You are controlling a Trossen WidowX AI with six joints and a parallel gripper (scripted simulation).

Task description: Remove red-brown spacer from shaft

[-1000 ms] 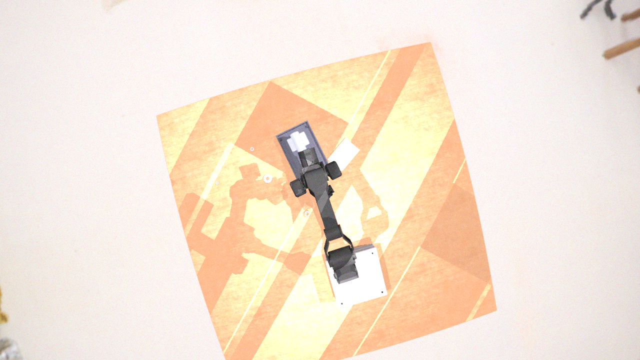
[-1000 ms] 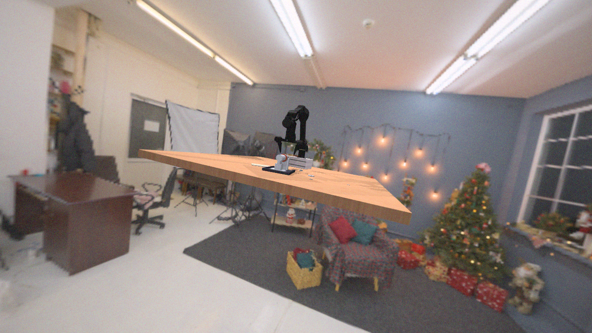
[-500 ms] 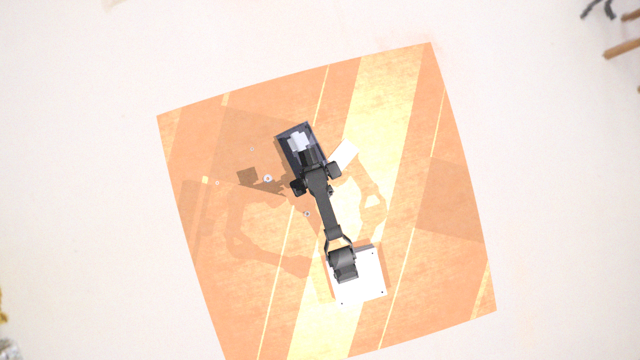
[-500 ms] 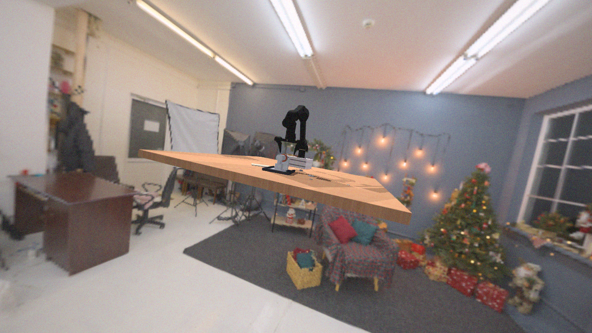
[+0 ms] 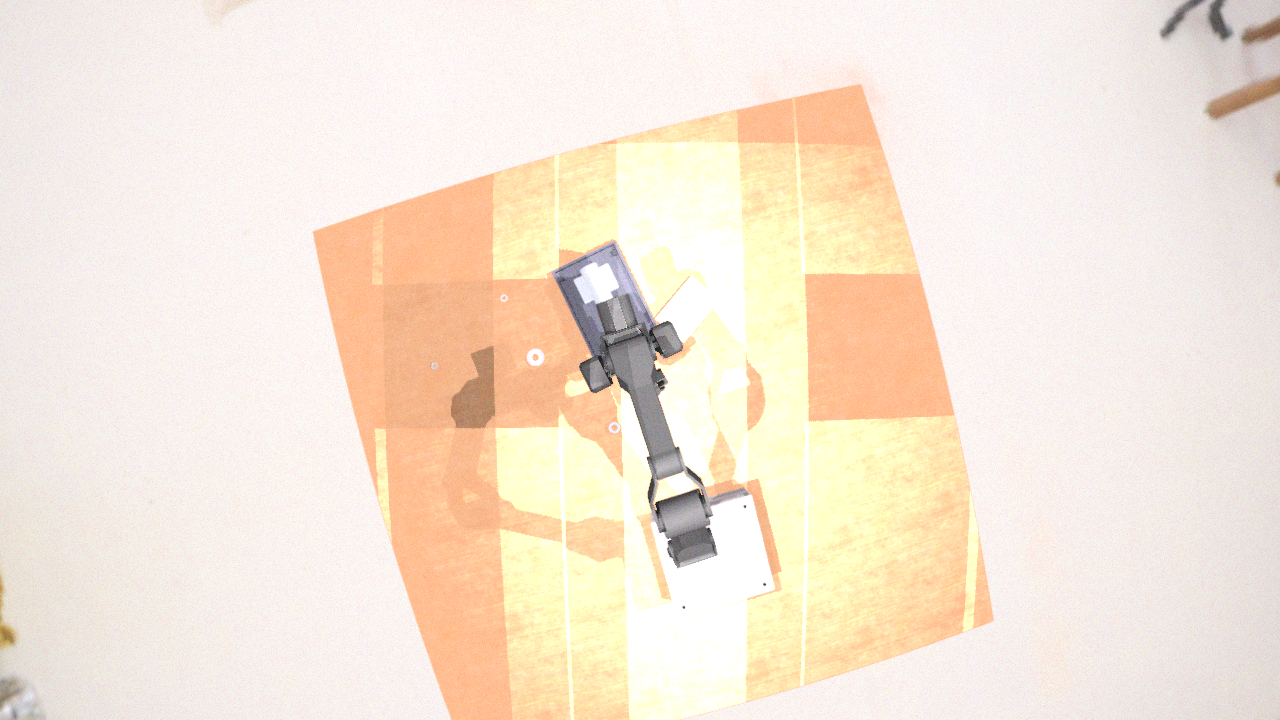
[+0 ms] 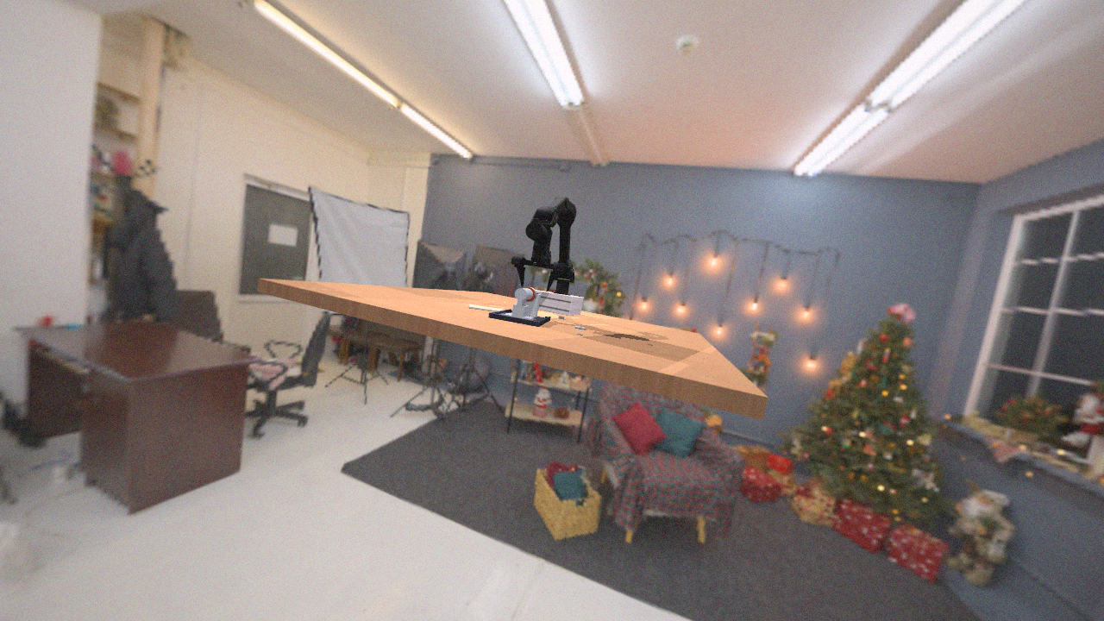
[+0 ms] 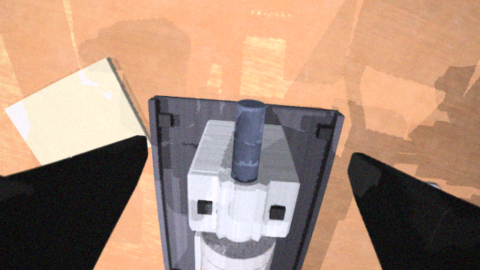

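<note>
My gripper tip is now 8 cm short of the dark grey shaft, 2 cm above it and 1 cm to the right of it. Also, from my gripper tip: red-brown spacer (10 cm ahead, 2 cm below, 1 cm to the left); then cream flat block (14 cm to the right, 10 cm below, 6 cm ahead).
</note>
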